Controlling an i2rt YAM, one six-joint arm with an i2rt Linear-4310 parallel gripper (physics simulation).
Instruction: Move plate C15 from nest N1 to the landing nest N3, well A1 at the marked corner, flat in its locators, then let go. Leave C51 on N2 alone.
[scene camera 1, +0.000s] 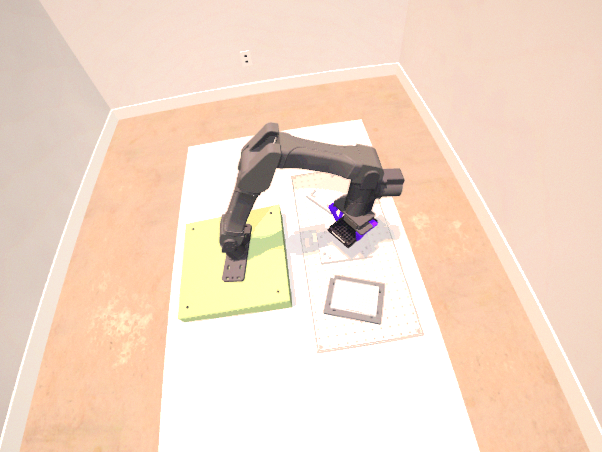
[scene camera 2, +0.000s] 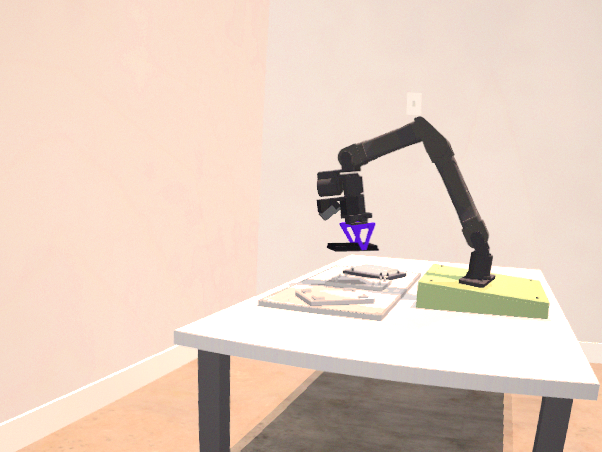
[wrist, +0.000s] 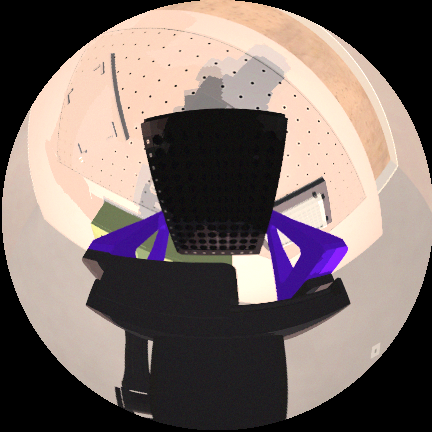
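My gripper (scene camera 1: 348, 229) (scene camera 2: 358, 246) (wrist: 217, 214) has its purple fingers shut on the long sides of the black plate C15 (scene camera 1: 342, 233) (scene camera 2: 340, 246) (wrist: 215, 175). The plate is held about level, well above the board, over the middle pale nest N3 (scene camera 1: 332, 256) (scene camera 2: 377, 286) and turned relative to it in scene camera 1. Small white marks run down its left edge in the wrist view. The plate hides most of N3 there. White plate C51 (scene camera 1: 355, 298) (wrist: 307, 212) sits in the grey nest N2 (scene camera 1: 381, 302) (wrist: 320, 187). Nest N1 (scene camera 1: 322, 200) (scene camera 2: 350, 301) (wrist: 116, 95) holds no plate.
The three nests stand on a perforated board (scene camera 1: 350, 340) (scene camera 2: 330, 311) on the white table (scene camera 1: 240, 390) (scene camera 2: 400, 350). The arm's base stands on a yellow-green block (scene camera 1: 210, 295) (scene camera 2: 450, 300) beside the board.
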